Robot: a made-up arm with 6 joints. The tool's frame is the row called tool.
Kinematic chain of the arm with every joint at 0, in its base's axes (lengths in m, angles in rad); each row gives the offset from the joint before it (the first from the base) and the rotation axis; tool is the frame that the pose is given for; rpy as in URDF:
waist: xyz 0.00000 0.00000 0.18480 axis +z
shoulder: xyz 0.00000 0.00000 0.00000 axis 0 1 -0.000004
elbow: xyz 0.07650 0.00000 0.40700 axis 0 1 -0.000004
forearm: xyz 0.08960 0.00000 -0.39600 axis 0 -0.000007 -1
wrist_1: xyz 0.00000 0.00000 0.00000 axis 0 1 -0.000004
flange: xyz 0.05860 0.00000 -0.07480 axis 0 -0.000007 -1
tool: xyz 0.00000 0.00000 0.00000 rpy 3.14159 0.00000 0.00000
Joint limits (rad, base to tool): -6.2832..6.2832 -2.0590..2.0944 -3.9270..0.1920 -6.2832..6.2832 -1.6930..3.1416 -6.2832..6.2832
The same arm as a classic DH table. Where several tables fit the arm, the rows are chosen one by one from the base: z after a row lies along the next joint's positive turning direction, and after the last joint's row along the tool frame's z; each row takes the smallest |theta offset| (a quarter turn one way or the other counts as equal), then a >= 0, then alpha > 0; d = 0 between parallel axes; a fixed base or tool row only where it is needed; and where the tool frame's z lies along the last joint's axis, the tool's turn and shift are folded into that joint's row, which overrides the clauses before.
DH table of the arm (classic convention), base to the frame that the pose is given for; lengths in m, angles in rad. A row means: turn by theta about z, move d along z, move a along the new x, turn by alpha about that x. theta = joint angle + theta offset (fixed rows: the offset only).
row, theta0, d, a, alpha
waist, 0.0000, 0.1848, 0.0000, -1.5708
shoulder, -1.3850, 0.0000, 0.4141, 0.0000
elbow, 1.3850, 0.0000, 0.0896, -1.5708
forearm, 0.0000, 0.3960, 0.0000, 1.5708
wrist_1, 0.0000, 0.0000, 0.0586, -1.5708
flange, 0.0000, 0.0748, 0.0000, 0.0000
Joint limits (rad, base to tool): -6.2832..6.2832 -2.0590..2.0944 -3.9270..0.1920 -6.2832..6.2832 -1.6930..3.1416 -6.2832..6.2832

